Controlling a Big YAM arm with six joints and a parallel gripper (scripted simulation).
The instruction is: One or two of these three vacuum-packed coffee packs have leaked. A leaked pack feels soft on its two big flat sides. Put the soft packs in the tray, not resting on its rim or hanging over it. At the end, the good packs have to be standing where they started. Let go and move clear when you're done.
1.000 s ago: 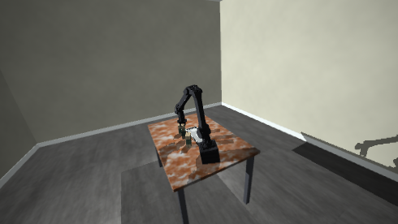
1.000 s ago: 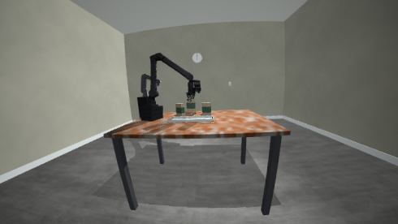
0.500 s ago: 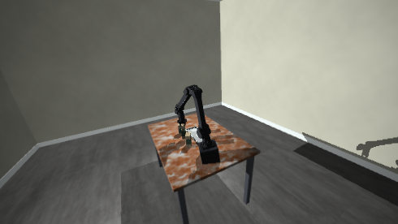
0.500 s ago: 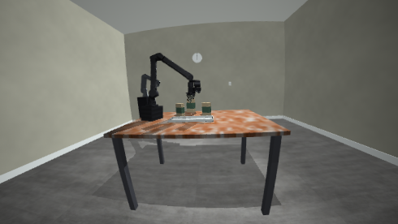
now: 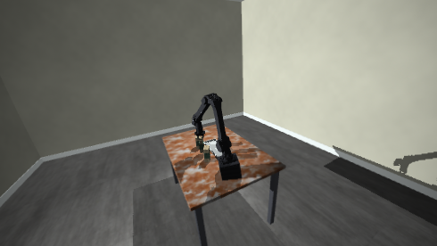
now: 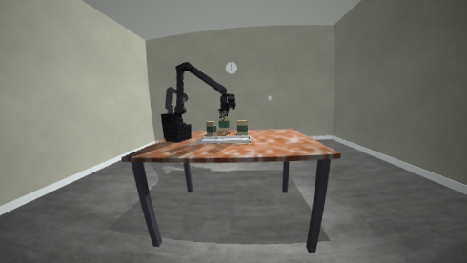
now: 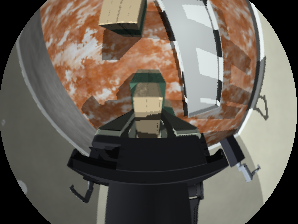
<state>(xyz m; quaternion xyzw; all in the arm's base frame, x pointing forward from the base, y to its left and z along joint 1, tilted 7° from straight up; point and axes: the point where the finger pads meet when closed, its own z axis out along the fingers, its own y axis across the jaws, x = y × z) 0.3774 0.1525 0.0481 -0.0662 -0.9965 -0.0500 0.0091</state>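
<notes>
The white tray is 50 mm ahead of my hand, 170 mm to the right of it and 150 mm below it.
</notes>
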